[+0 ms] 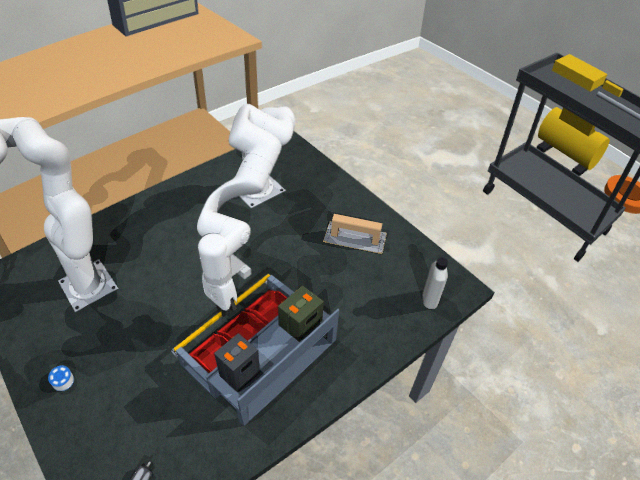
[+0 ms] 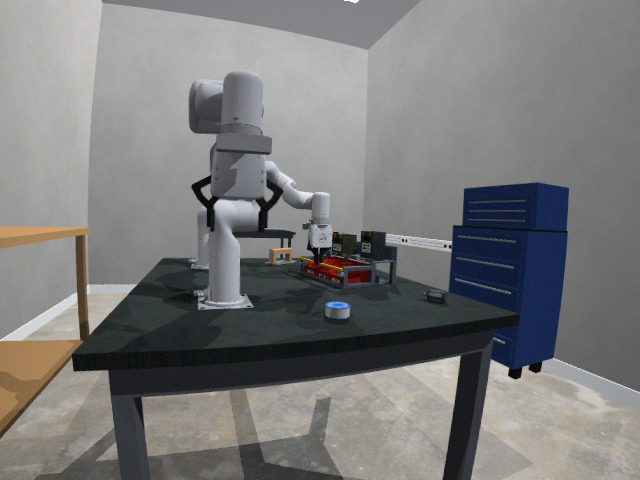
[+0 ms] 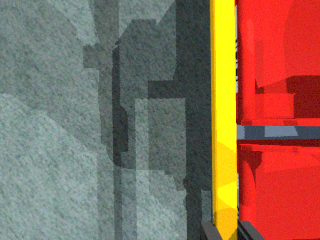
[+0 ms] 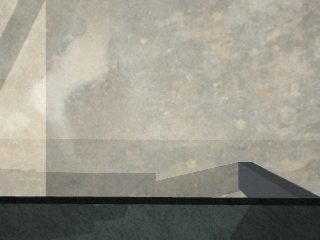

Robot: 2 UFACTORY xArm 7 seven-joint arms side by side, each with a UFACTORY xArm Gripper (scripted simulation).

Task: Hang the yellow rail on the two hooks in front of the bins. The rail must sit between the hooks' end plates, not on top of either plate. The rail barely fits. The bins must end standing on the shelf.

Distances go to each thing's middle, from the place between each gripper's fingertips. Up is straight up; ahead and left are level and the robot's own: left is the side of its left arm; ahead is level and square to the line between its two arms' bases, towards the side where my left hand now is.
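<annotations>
My right hand (image 2: 237, 231) is 180 mm above the grey-blue shelf (image 1: 273, 343), 590 mm short of it and 680 mm to the right of it.
My left hand (image 1: 224, 311) is 1 cm to the right of the shelf, 3 cm above it and 13 cm short of it.
</annotations>
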